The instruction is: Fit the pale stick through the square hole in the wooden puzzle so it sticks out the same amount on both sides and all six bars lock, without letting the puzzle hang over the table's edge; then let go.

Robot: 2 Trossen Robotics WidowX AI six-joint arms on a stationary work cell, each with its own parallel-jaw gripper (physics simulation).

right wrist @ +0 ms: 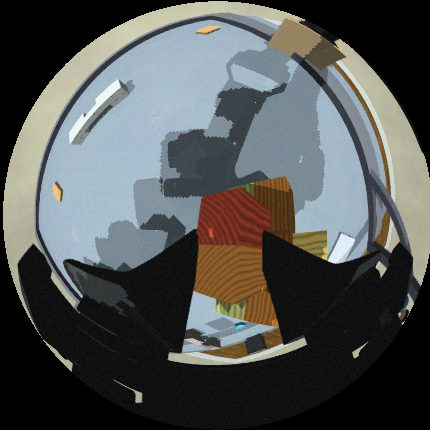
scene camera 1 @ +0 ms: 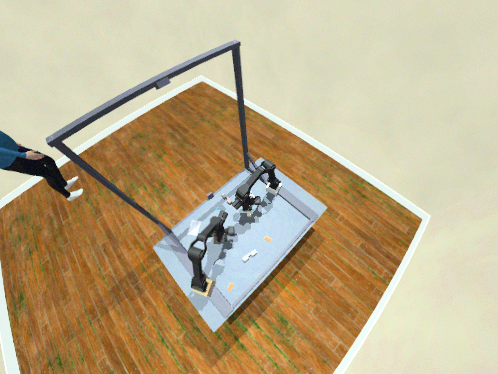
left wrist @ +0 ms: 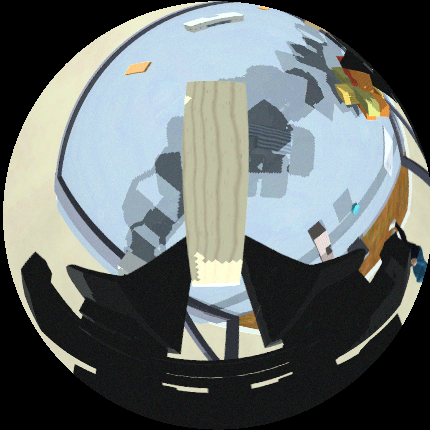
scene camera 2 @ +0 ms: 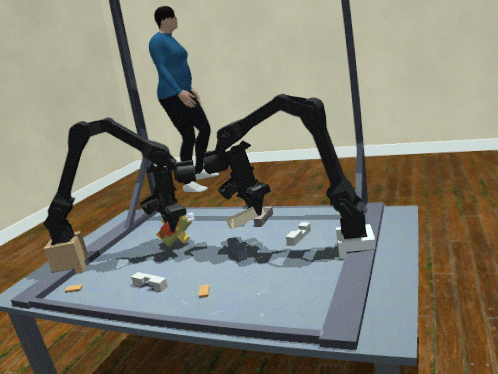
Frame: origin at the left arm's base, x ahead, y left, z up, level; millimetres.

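Seen in the pictures: left gripper, fingertip midpoint: point(left wrist: 213, 239) point(scene camera 2: 257, 214); right gripper, fingertip midpoint: point(right wrist: 228, 235) point(scene camera 2: 170, 230); left arm's base, link origin: point(scene camera 1: 274, 185) point(scene camera 2: 354, 233); right arm's base, link origin: point(scene camera 1: 202, 285) point(scene camera 2: 62, 239).
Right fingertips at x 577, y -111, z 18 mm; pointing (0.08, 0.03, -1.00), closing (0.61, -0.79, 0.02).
Note:
Pixels of each thing's top centre, then the offset from my right fingertips to it.
- pale stick, top centre: point(left wrist: 207, 204) point(scene camera 2: 244, 208) point(scene camera 1: 249, 207) dy +64, dx -266, dz +73 mm
- white notched block, top centre: point(right wrist: 89, 110) point(scene camera 2: 148, 277) point(scene camera 1: 249, 255) dy +233, dx +6, dz -40 mm
- whitish block, top centre: point(scene camera 2: 298, 229) dy -4, dx -411, dz -40 mm
- brownish block, top centre: point(left wrist: 326, 251) point(right wrist: 203, 344) point(scene camera 2: 263, 212) dy -176, dx -283, dz -40 mm
- cyan disc, top centre: point(left wrist: 355, 209) dy -197, dx -175, dz -60 mm
The pale stick point(scene camera 1: 249, 214) point(scene camera 2: 241, 219) point(left wrist: 215, 170) is held by my left gripper point(scene camera 2: 258, 212) point(left wrist: 213, 239), which is shut on it. It is above the table, apart from the puzzle. The wooden puzzle point(scene camera 2: 181, 236) point(left wrist: 367, 95) point(right wrist: 232, 220), of red, orange, brown and yellow-green bars, is at the left in scene camera 2. My right gripper point(scene camera 2: 173, 228) point(right wrist: 228, 235) is shut on it from above. The fingers hide part of the puzzle. The square hole cannot be made out, and I cannot tell whether the puzzle touches the table.
A white notched block point(scene camera 1: 249, 255) point(scene camera 2: 148, 282) point(right wrist: 100, 111) and two orange tiles point(scene camera 2: 73, 288) point(scene camera 2: 204, 291) lie near the front. Another whitish block point(scene camera 2: 298, 234) lies at the right. A brownish block point(left wrist: 321, 241) and a cyan disc point(left wrist: 355, 208) lie near the back edge.

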